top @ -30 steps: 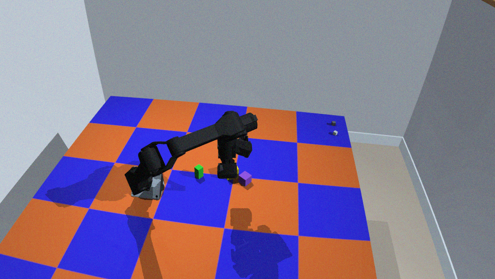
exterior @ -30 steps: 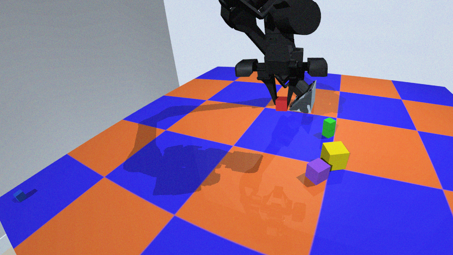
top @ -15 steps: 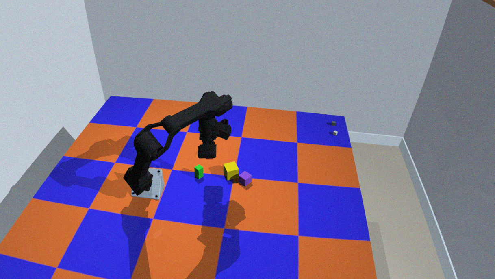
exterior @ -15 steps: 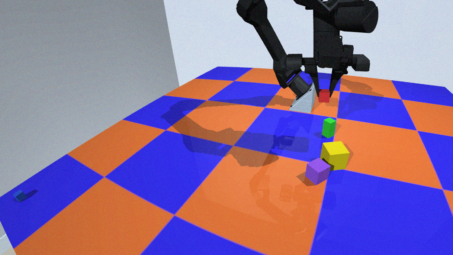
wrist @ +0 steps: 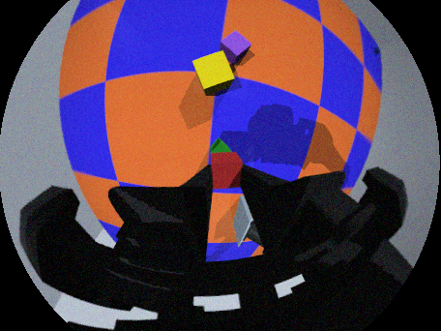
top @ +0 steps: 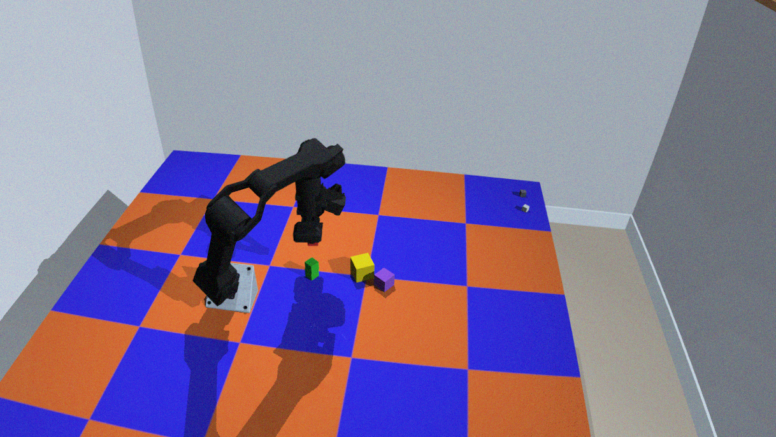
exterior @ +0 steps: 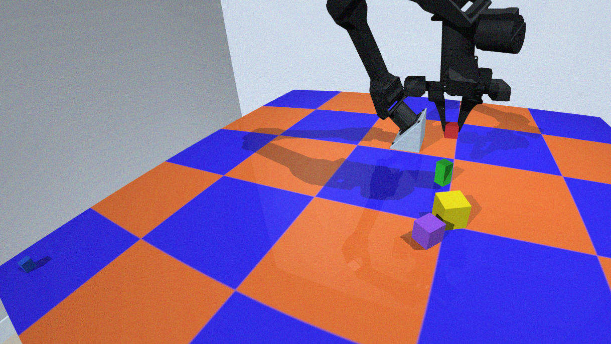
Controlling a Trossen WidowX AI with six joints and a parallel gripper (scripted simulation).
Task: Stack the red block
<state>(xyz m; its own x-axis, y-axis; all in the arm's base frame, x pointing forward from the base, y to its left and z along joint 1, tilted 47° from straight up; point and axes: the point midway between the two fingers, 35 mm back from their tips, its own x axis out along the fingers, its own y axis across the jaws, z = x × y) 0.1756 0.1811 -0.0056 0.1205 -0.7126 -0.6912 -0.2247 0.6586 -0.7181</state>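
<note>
Right now my gripper tip is 120 mm short of the yellow cube, 100 mm above it and 30 mm to the right of it. Also, from my gripper tip: small blue block: 640 mm ahead, 610 mm to the right, 110 mm below; then purple cube: 180 mm ahead, 100 mm below, 10 mm to the left; then small red block: right at my gripper tip.
</note>
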